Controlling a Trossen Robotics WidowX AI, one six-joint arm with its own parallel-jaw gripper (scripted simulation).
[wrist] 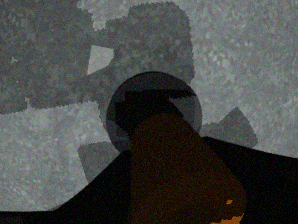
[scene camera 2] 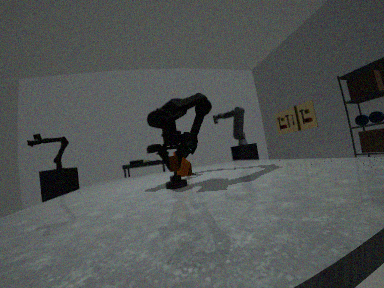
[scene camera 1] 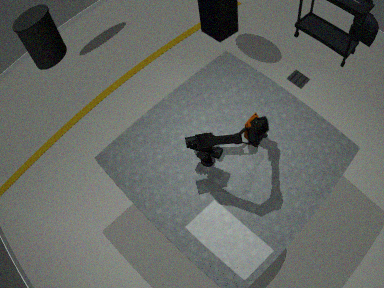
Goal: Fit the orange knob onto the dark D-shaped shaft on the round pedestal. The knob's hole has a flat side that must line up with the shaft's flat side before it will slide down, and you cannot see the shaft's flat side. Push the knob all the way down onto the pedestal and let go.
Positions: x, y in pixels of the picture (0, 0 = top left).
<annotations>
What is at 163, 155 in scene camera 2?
My gripper.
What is my gripper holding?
An orange knob.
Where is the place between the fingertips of my gripper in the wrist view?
166, 151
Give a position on a round pedestal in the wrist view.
145, 94
</annotations>
